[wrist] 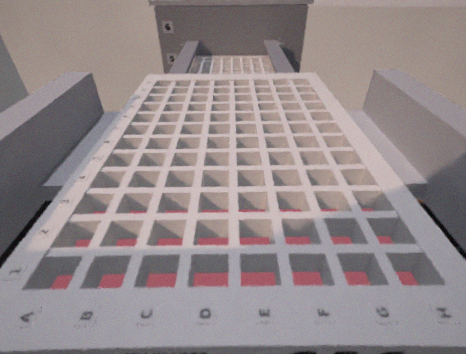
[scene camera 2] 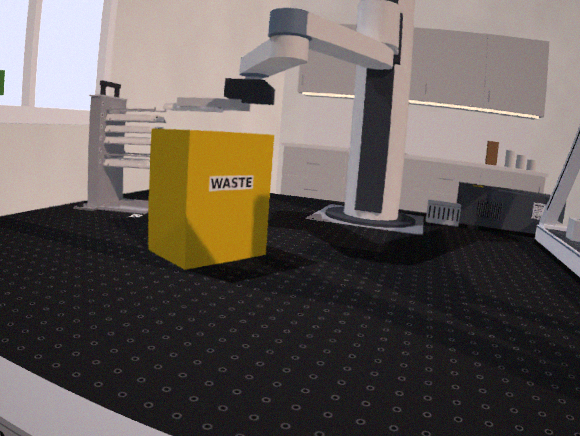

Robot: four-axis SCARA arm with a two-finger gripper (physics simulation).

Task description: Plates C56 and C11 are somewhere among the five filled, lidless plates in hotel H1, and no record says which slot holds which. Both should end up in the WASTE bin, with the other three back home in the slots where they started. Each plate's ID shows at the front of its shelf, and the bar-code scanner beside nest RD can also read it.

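Places are measured from the arm's base along level axes (x left, y back, z up), in centimetres.
Pixels of known places: gripper, fingertip midpoint: [wrist: 232, 98] [scene camera 2: 185, 103]; arm's base, origin of the base link: [scene camera 2: 369, 221].
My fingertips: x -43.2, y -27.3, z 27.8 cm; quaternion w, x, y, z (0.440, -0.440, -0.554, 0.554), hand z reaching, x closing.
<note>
For each thing: its top centre in the pictures, then the offset to it from my fingertips. "spot": a spot on its surface instead.
- lidless white plate, middle of its top: [wrist: 232, 133] [scene camera 2: 194, 104] dx +2.3, dy +0.5, dz -0.2 cm
- yellow WASTE bin, middle of its top: [scene camera 2: 212, 131] dx +23.2, dy -27.6, dz -6.6 cm
- small slotted grey block, surface spot: [scene camera 2: 443, 213] spot: dx +63.4, dy +31.8, dz -23.5 cm
- dark box, surface spot: [scene camera 2: 505, 207] spot: dx +80.7, dy +30.8, dz -19.3 cm
My gripper [scene camera 2: 210, 104] [wrist: 232, 98] is shut on a lidless white plate [wrist: 232, 187], with a finger along each long side. Red liquid shows in its front wells; its ID is cut off at the bottom of the wrist view. In scene camera 2 the gripper is level, at the height of the hotel's upper shelves, beyond and above the yellow WASTE bin [scene camera 2: 230, 215]. Hotel H1 [scene camera 2: 106, 155] [wrist: 230, 30] stands at the left with plates on its shelves, partly hidden by the bin. In the wrist view another plate [wrist: 235, 65] sits ahead between shelf rails, near slot label 5.
The arm's column [scene camera 2: 376, 140] stands right of the bin. A small slotted grey block [scene camera 2: 443, 213] and a dark box [scene camera 2: 505, 207] stand farther right. A light frame [scene camera 2: 560, 185] is at the right edge. Nest RD and its scanner cannot be made out.
</note>
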